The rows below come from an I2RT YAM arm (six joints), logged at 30 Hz.
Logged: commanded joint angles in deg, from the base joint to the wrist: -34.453 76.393 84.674 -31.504 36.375 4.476; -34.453 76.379 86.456 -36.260 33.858 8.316; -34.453 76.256 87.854 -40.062 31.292 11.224; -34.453 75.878 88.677 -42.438 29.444 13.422; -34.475 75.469 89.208 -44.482 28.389 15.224; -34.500 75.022 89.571 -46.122 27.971 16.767; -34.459 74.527 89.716 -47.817 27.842 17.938; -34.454 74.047 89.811 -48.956 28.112 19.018; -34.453 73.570 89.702 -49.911 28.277 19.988; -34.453 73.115 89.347 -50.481 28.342 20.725; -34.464 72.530 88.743 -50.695 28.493 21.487; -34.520 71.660 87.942 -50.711 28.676 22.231; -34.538 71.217 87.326 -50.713 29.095 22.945
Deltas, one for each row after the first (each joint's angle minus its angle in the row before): 0.000 -0.014 1.782 -4.756 -2.517 3.840; 0.000 -0.123 1.398 -3.802 -2.566 2.908; 0.000 -0.378 0.823 -2.376 -1.848 2.198; -0.022 -0.409 0.531 -2.044 -1.055 1.802; -0.025 -0.447 0.363 -1.640 -0.418 1.543; 0.041 -0.495 0.145 -1.695 -0.129 1.171; 0.005 -0.480 0.095 -1.139 0.270 1.080; 0.001 -0.477 -0.109 -0.955 0.165 0.970; 0.000 -0.455 -0.355 -0.570 0.065 0.737; -0.011 -0.585 -0.604 -0.214 0.151 0.762; -0.056 -0.870 -0.801 -0.016 0.183 0.744; -0.018 -0.443 -0.616 -0.002 0.419 0.714
